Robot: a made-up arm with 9 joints. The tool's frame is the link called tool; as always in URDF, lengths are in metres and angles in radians. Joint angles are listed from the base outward.
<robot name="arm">
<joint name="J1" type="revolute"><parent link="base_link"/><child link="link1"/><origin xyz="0 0 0.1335" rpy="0 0 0"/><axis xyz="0 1 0"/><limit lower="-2.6" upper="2.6"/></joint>
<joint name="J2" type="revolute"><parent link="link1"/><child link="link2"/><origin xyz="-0.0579 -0.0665 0.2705" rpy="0 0 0"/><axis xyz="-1 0 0"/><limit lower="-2.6" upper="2.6"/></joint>
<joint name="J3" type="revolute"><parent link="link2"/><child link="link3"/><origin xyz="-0.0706 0.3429 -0.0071" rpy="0 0 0"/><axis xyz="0 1 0"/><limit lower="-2.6" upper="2.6"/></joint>
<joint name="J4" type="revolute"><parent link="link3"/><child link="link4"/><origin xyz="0.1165 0.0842 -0.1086" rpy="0 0 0"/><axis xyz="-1 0 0"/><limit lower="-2.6" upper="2.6"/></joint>
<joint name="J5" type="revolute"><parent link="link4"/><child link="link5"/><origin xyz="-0.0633 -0.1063 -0.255" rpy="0 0 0"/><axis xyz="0 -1 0"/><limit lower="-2.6" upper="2.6"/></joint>
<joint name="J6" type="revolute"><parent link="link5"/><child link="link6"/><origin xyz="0.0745 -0.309 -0.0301" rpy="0 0 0"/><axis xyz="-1 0 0"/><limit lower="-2.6" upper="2.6"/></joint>
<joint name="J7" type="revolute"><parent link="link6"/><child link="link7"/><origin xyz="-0.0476 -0.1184 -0.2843" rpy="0 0 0"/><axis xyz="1 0 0"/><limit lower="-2.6" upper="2.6"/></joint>
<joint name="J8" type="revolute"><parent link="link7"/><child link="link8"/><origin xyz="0.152 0.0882 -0.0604" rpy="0 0 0"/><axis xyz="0 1 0"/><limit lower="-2.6" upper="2.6"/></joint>
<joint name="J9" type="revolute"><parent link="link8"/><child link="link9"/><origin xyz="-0.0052 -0.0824 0.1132" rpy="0 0 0"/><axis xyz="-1 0 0"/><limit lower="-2.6" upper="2.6"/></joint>
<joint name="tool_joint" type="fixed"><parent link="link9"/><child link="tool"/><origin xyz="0.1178 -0.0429 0.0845" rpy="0 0 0"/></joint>
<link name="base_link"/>
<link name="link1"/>
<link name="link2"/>
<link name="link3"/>
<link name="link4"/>
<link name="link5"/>
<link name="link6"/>
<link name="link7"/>
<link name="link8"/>
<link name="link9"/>
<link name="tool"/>
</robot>
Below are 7 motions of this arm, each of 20 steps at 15 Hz.
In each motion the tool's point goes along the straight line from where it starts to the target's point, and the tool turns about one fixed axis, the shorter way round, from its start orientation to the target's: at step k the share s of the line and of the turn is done. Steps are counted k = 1, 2, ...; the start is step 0. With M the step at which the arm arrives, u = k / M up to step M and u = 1 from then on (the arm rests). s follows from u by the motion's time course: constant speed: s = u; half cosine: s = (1 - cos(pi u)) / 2; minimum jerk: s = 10 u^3 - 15 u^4 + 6 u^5.
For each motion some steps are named. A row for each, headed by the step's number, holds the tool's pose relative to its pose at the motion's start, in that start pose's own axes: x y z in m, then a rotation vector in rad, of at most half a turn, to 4 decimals.
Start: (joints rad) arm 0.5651 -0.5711 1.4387 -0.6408 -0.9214 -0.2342 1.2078 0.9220 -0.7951
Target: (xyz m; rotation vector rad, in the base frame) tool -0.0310 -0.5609 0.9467 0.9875 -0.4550 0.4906
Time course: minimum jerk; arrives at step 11
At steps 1, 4, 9, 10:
1: -0.0057 -0.0032 -0.0045 0.0079 -0.0027 -0.0071
4: -0.2259 -0.1249 -0.1783 0.3104 -0.1063 -0.2811
9: -0.8403 -0.4648 -0.6635 1.1547 -0.3954 -1.0457
10: -0.8741 -0.4835 -0.6902 1.2011 -0.4113 -1.0877

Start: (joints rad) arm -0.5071 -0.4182 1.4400 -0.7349 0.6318 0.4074 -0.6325 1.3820 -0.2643
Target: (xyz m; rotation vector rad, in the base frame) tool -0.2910 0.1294 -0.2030 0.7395 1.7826 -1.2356
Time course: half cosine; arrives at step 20
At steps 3, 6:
3: -0.0223 -0.0041 0.0128 0.0493 0.0153 0.0001
6: -0.0844 -0.0155 0.0484 0.1864 0.0580 0.0003

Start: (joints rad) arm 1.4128 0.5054 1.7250 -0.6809 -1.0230 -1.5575 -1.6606 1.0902 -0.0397
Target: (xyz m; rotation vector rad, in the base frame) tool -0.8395 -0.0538 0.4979 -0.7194 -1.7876 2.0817
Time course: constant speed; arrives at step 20
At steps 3, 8, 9, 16, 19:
3: -0.1420 0.0133 0.0674 0.0018 -0.1433 0.1708
8: -0.3787 0.0353 0.1798 0.0048 -0.3821 0.4553
9: -0.4260 0.0398 0.2023 0.0054 -0.4298 0.5123
16: -0.7574 0.0707 0.3596 0.0097 -0.7641 0.9107
19: -0.8994 0.0839 0.4270 0.0115 -0.9074 1.0814

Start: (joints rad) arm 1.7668 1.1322 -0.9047 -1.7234 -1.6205 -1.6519 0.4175 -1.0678 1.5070
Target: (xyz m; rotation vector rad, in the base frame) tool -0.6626 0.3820 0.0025 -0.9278 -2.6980 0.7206
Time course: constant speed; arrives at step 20
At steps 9, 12, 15, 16, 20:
9: -0.0246 0.1154 0.1216 0.3759 0.0965 0.5286
12: -0.0329 0.1539 0.1621 0.5012 0.1286 0.7048
15: -0.0411 0.1923 0.2026 0.6265 0.1608 0.8810
16: -0.0438 0.2052 0.2161 0.6683 0.1715 0.9397
20: -0.0548 0.2565 0.2702 0.8354 0.2144 1.1746

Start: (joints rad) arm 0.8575 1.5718 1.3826 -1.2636 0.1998 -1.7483 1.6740 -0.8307 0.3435
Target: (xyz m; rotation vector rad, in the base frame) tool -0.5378 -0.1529 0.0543 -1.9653 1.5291 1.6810
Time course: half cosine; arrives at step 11
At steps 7, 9, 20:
7: -0.1440 -0.0895 -0.0507 0.2766 -0.0186 -0.2809
9: -0.1873 -0.1165 -0.0660 0.3598 -0.0242 -0.3654
20: -0.2035 -0.1265 -0.0717 0.3909 -0.0263 -0.3969

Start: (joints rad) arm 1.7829 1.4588 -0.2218 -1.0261 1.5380 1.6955 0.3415 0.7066 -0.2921
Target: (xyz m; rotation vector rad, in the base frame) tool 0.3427 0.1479 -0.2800 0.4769 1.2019 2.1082
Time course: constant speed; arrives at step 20
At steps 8, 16, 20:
8: 0.0267 0.3522 0.1728 0.1155 -0.0183 1.0029
16: 0.0533 0.7044 0.3456 0.2309 -0.0366 2.0059
20: 0.0667 0.8804 0.4320 0.2887 -0.0458 2.5073

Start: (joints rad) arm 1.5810 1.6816 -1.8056 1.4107 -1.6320 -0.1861 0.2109 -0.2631 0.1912
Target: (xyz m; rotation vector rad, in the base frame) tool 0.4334 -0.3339 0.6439 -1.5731 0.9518 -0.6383
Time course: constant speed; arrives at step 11
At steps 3, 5, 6, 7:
3: -0.0045 -0.0202 -0.0038 -0.1367 0.3619 -0.0260
5: -0.0075 -0.0336 -0.0064 -0.2279 0.6032 -0.0433
6: -0.0090 -0.0404 -0.0077 -0.2734 0.7239 -0.0519
7: -0.0105 -0.0471 -0.0090 -0.3190 0.8445 -0.0606

